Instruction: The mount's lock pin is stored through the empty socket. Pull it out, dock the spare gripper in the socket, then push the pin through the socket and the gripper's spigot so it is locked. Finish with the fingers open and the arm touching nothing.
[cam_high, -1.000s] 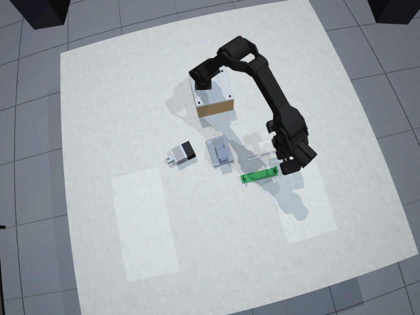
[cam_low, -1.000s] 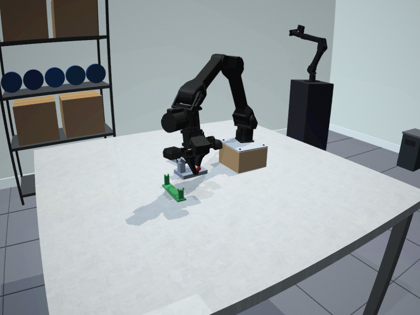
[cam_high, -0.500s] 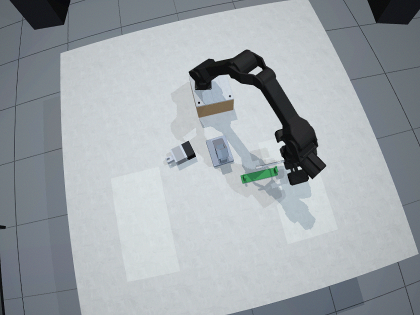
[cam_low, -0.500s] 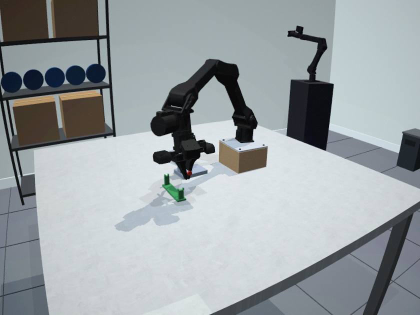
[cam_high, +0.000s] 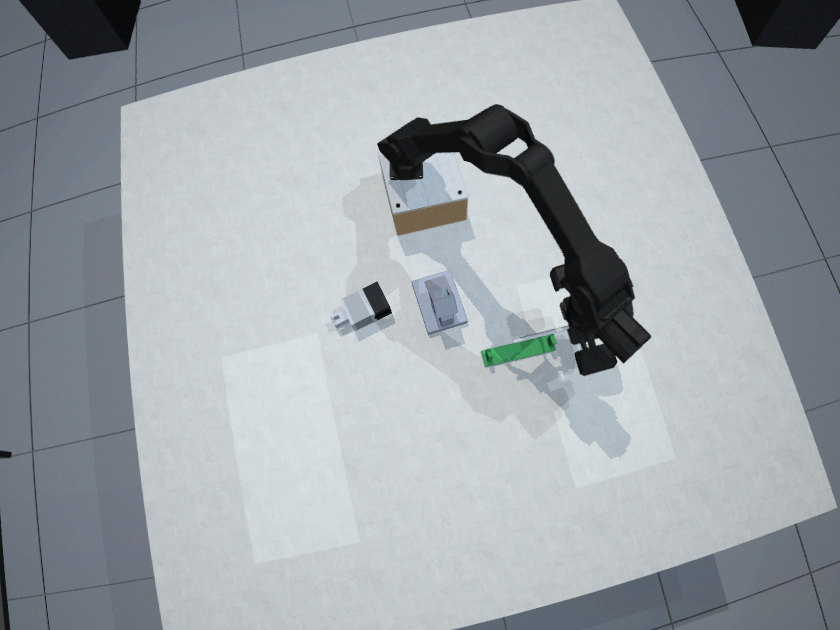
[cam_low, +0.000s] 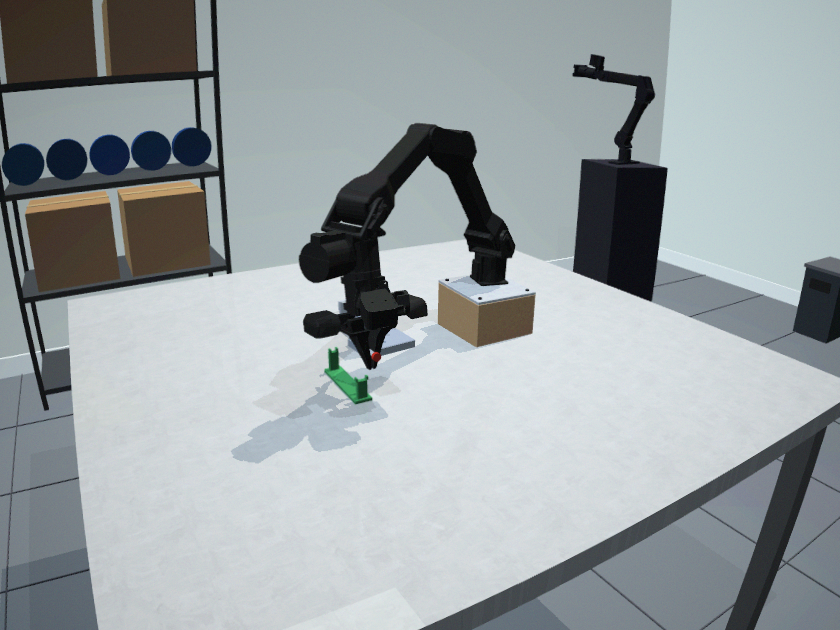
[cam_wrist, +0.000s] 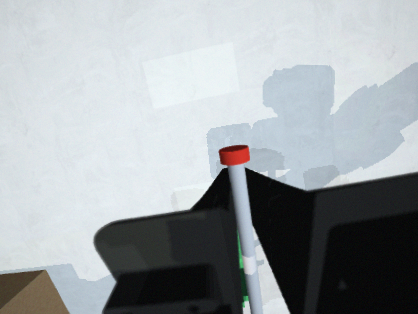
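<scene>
My gripper tip is now 2 cm short of the green rack, 10 cm to the left of it and 5 cm above it. Round my gripper tip: grey mount: 7 cm behind, 24 cm to the right, 2 cm below; spare gripper: 7 cm behind, 40 cm to the right, 5 cm below.
</scene>
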